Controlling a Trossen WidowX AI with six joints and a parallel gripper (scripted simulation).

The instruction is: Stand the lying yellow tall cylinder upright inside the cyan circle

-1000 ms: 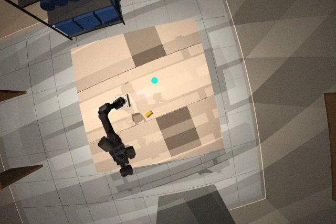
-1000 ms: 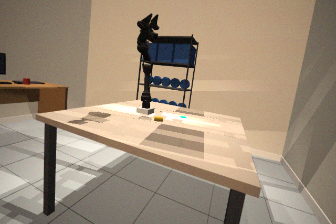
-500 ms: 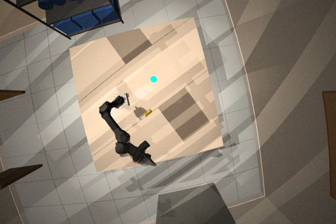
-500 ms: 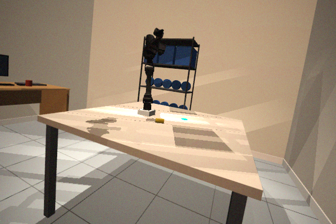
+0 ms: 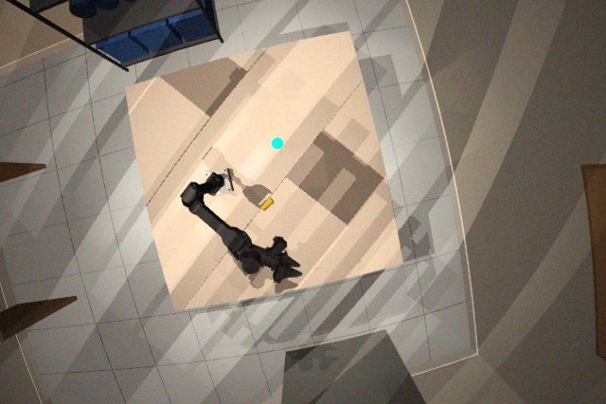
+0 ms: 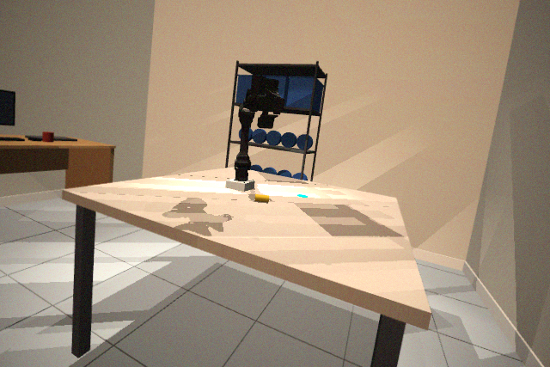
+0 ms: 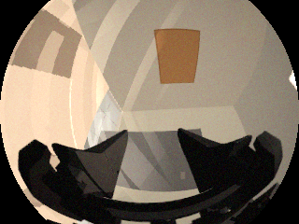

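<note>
The yellow tall cylinder lies 410 mm below my gripper tip, 250 mm to the left of it and 90 mm behind it. The rest, counted from my gripper tip: cyan circle (520 mm to the left, 420 mm below, 60 mm ahead).
</note>
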